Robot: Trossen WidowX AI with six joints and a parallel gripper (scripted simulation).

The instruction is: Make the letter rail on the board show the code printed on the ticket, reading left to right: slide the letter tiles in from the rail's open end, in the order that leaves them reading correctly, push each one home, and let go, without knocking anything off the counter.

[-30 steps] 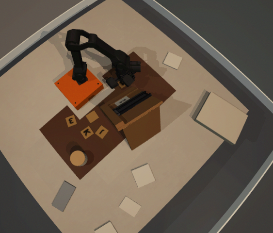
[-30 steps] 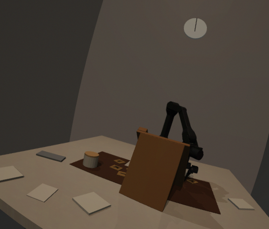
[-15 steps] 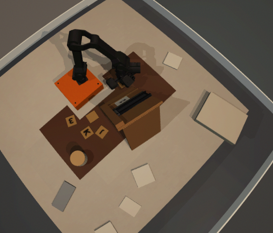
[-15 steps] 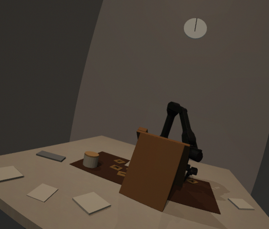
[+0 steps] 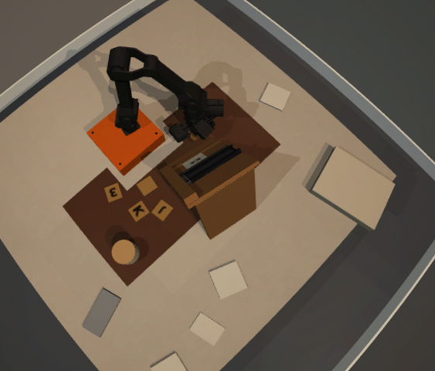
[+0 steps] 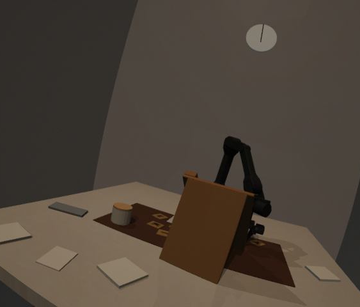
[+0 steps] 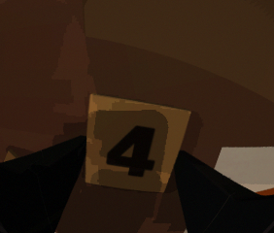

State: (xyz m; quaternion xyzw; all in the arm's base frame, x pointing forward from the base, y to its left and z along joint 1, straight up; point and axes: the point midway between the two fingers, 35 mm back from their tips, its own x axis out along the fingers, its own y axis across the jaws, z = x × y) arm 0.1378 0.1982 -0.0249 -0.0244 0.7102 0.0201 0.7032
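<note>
The tile marked y lies 70 mm behind my gripper tip and 80 mm to the left of it. Also, from my gripper tip: dark brown mat: 70 mm ahead, 180 mm to the right; tile marked 4: right at my gripper tip; pale ticket: 130 mm ahead, 80 mm to the right, 90 mm above.
</note>
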